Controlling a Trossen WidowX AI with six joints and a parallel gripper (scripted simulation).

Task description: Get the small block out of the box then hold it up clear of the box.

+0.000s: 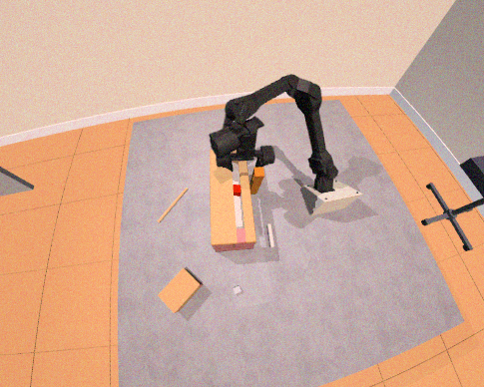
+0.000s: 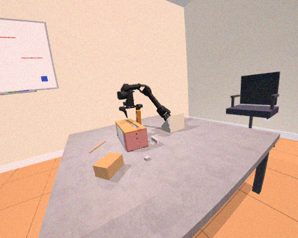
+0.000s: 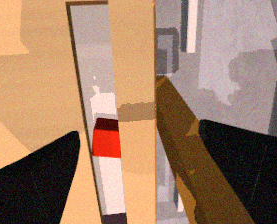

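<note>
Now: the box 20 mm ahead of my gripper tip, 60 mm to the left of it and 100 mm below it. Round my gripper tip: red block: 30 mm ahead, 40 mm to the left, 70 mm below; then white cube: 90 mm ahead, 390 mm to the left, 150 mm below; then orange strip: 40 mm behind, 30 mm to the left, 50 mm below.
</note>
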